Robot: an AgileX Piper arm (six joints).
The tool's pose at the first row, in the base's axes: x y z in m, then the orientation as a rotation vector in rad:
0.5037, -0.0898, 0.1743, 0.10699, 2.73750, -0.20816
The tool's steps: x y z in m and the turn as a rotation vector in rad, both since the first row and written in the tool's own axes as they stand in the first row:
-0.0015, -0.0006, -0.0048, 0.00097, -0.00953, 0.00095
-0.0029, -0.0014, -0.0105, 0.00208, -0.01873, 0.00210
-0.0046, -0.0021, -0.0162, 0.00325, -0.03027, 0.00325
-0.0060, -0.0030, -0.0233, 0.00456, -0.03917, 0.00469
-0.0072, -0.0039, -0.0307, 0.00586, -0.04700, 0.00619
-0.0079, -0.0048, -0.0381, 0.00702, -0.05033, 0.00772
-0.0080, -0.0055, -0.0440, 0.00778, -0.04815, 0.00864
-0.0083, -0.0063, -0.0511, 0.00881, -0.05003, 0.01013
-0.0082, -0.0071, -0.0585, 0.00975, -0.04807, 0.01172
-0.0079, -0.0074, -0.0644, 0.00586, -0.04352, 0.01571
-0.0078, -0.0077, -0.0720, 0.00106, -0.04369, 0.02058
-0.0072, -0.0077, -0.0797, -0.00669, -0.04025, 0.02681
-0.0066, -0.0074, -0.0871, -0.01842, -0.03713, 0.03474
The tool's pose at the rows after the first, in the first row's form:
0.5032, -0.0897, 0.1793, 0.10729, 2.72784, -0.20921
0.5023, -0.0896, 0.1852, 0.10795, 2.71848, -0.21038
0.5016, -0.0895, 0.1911, 0.10830, 2.70679, -0.21162
0.5001, -0.0893, 0.1983, 0.10943, 2.69768, -0.21297
0.4984, -0.0891, 0.2056, 0.11078, 2.68962, -0.21429
0.4961, -0.0888, 0.2128, 0.11271, 2.68605, -0.21542
0.4939, -0.0885, 0.2183, 0.11445, 2.68806, -0.21621
0.4914, -0.0882, 0.2250, 0.11649, 2.68594, -0.21718
0.4885, -0.0878, 0.2318, 0.11915, 2.68763, -0.21802
0.4859, -0.0871, 0.2371, 0.12409, 2.69201, -0.21168
0.4829, -0.0862, 0.2440, 0.12934, 2.69165, -0.20383
0.4795, -0.0850, 0.2508, 0.13611, 2.69489, -0.19161
0.4762, -0.0834, 0.2573, 0.14405, 2.69780, -0.17350

